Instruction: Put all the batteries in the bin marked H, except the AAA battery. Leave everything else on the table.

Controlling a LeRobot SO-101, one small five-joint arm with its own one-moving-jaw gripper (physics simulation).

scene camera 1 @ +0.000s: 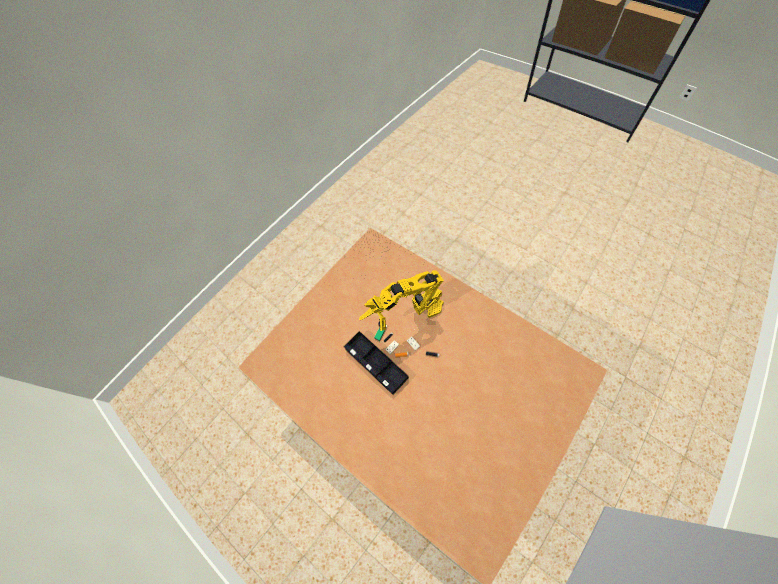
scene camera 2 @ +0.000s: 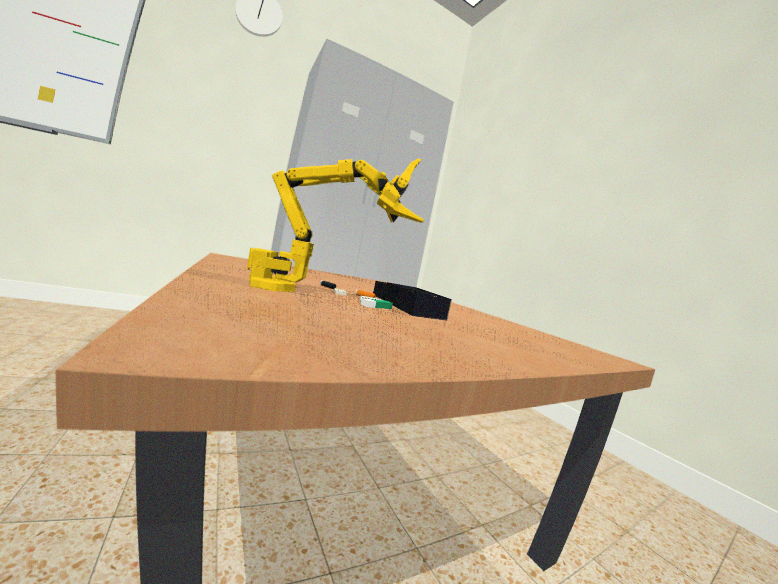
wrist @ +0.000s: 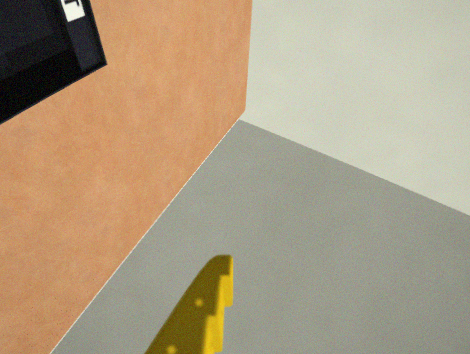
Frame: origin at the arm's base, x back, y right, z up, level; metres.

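Seen in the pictures: hand, tool point: [scene camera 1: 360,318] [scene camera 2: 421,219] [wrist: 232,273]; arm's base, link origin: [scene camera 1: 426,309] [scene camera 2: 279,287].
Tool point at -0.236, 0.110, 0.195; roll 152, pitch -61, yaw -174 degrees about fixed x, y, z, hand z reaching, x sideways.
Pixels of each thing's top centre, then the offset from my tool point to it, as dx, dy, dz. Level surfaces: height alone.
- black three-compartment bin, top centre: [scene camera 2: 409,287] [scene camera 1: 374,360] -0.059, -0.090, -0.148
- orange cylinder, top centre: [scene camera 2: 365,291] [scene camera 1: 401,354] +0.025, -0.147, -0.180
- black cylinder, top centre: [scene camera 2: 328,281] [scene camera 1: 432,353] +0.095, -0.238, -0.180
- small dark thing, top centre: [scene camera 1: 388,336] +0.050, -0.062, -0.184
- green block, top centre: [scene camera 2: 377,300] [scene camera 1: 380,331] +0.049, -0.026, -0.181
- table, surface height: dz -0.194
A black three-compartment bin [scene camera 1: 377,375] [scene camera 2: 430,306] [wrist: 87,52] stands on the table with white labels; I cannot read an H. An orange cylinder [scene camera 1: 401,354] [scene camera 2: 365,292] and a black cylinder [scene camera 1: 432,353] [scene camera 2: 328,284] lie beside it and look like batteries. A small dark thing [scene camera 1: 388,337] lies near a green block [scene camera 1: 379,335] [scene camera 2: 383,304]; the battery sizes are too small to tell. My gripper [scene camera 1: 371,323] [scene camera 2: 420,190] is wide open and empty, high above the table near the bin's end. In the wrist view one notched jaw [wrist: 212,305] shows.
Two white pieces lie among the small things, one [scene camera 1: 392,346] close to the bin and another [scene camera 1: 412,342] nearer the arm's base [scene camera 1: 429,306] [scene camera 2: 272,276]. The table [scene camera 1: 439,440] [scene camera 2: 314,352] [wrist: 150,115] has its edge beyond the bin. A grey cabinet [scene camera 2: 402,113] stands behind.
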